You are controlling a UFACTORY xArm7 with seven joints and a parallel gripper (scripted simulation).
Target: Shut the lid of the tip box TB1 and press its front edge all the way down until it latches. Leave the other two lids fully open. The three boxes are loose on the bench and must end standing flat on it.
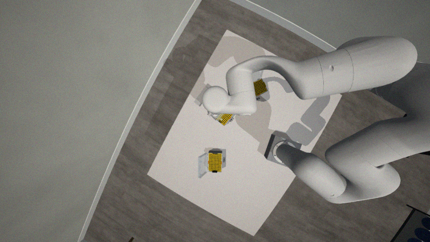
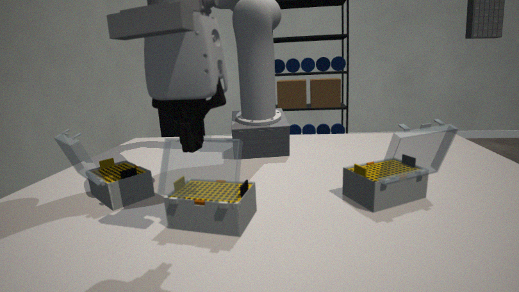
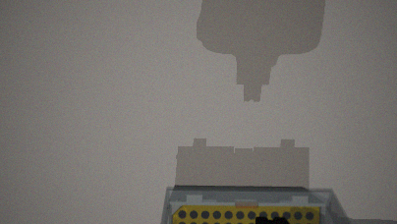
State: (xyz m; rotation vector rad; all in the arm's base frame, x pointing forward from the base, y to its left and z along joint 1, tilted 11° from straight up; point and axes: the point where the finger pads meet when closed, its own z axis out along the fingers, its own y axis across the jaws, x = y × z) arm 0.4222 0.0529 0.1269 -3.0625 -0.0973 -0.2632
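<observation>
My hand is 50 mm above the box lid and 20 mm past it. From my hand the other things lie so: box: 240 mm to the right, 90 mm below, 70 mm behind.
</observation>
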